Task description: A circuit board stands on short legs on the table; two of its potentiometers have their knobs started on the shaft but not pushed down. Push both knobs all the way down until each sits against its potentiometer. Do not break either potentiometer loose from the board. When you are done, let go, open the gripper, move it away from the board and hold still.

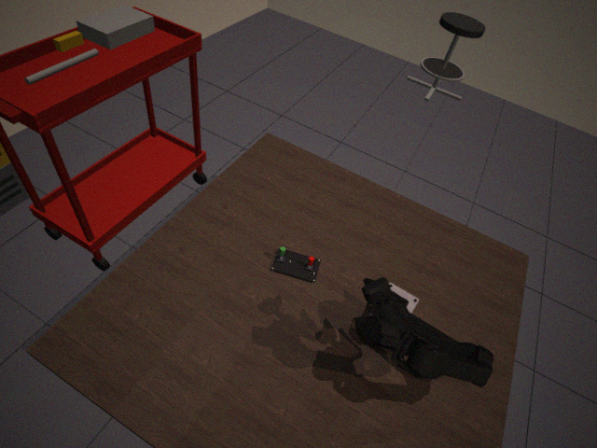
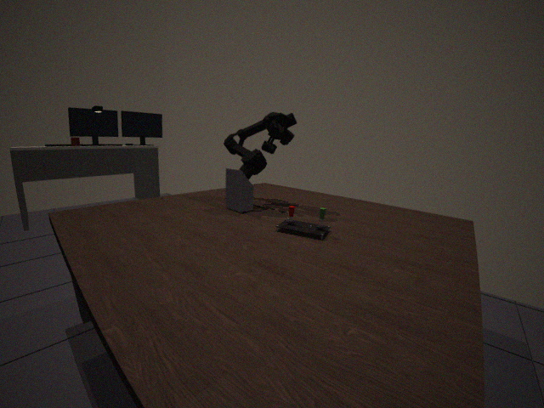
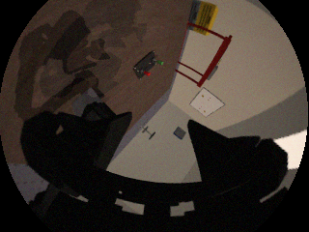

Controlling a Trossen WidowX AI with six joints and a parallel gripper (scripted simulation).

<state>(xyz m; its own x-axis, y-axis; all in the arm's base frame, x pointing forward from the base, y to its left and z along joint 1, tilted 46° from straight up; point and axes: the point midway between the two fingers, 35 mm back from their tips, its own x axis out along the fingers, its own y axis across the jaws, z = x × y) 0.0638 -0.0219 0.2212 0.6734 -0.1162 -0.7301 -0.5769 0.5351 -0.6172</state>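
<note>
My gripper tip is now 230 mm short of the red knob, 140 mm to the left of it and 230 mm above it. From my gripper tip the other things lie so: green knob (330 mm ahead, 100 mm to the right, 220 mm below).
</note>
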